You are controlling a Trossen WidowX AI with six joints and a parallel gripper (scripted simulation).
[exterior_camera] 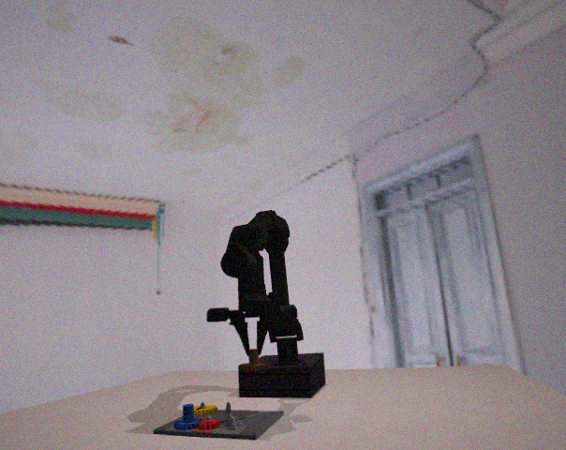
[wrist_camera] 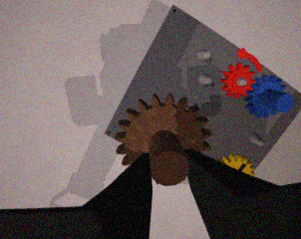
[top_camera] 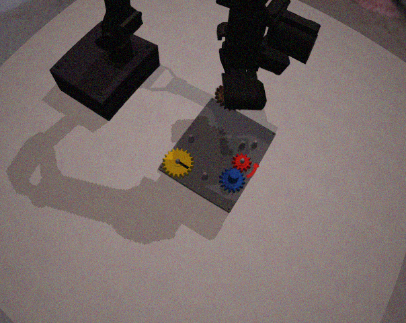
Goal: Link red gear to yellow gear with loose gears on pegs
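The blue gear is 90 mm ahead of my gripper tip, 100 mm to the right of it and 110 mm below it. Round my gripper tip: brown gear 10 mm below; then red arrow 110 mm ahead, 60 mm to the right, 120 mm below; then red gear 80 mm ahead, 60 mm to the right, 120 mm below.
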